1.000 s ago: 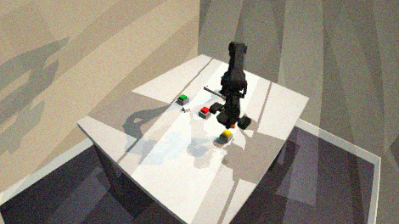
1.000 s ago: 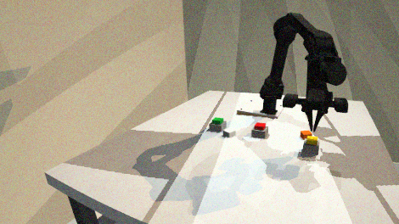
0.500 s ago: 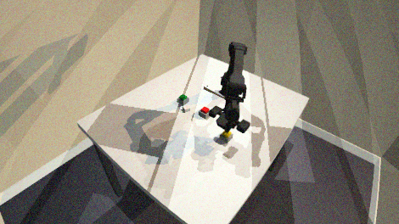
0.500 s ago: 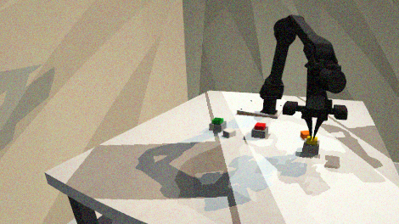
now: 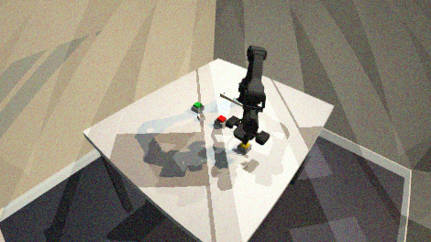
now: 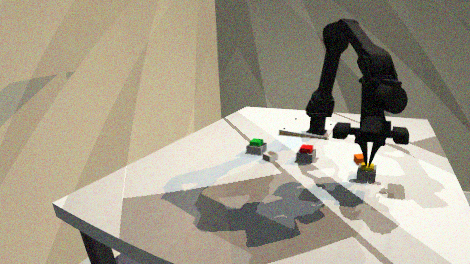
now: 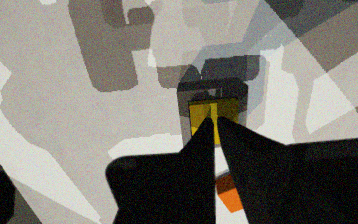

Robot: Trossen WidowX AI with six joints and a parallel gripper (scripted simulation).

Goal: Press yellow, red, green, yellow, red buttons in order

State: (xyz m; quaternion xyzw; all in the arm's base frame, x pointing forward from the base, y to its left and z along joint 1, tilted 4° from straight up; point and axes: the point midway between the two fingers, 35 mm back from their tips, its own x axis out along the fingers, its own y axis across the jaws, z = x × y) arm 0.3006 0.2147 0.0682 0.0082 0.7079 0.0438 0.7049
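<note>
Now: gripper tip 10 mm above the yellow button. Also, from my gripper tip: small grey block (280 mm to the right, 30 mm behind, 20 mm below); then small orange block (90 mm behind, 30 mm to the right, 20 mm below); then red button (190 mm to the right, 60 mm behind).
</note>
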